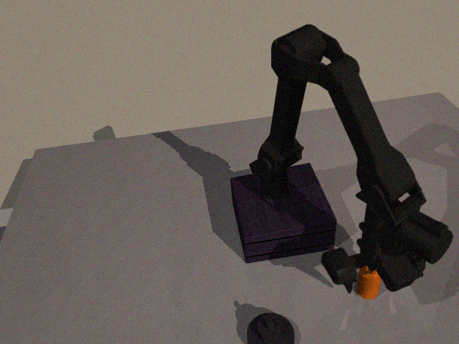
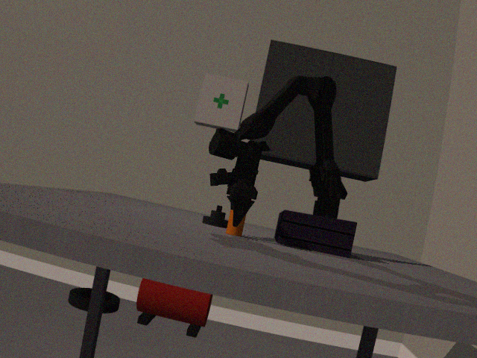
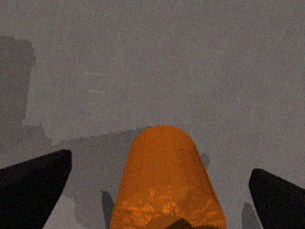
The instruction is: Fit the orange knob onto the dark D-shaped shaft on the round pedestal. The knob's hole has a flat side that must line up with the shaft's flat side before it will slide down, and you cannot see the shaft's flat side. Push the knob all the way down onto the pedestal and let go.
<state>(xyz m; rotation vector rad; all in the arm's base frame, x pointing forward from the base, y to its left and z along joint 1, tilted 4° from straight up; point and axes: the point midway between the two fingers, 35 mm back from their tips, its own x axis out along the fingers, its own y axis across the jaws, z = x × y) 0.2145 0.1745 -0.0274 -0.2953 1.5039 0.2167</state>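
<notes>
The orange knob lies 1 cm above my gripper tip. Also, from my gripper tip: dark round pedestal (19 cm to the right, 10 cm ahead, 1 cm above).
</notes>
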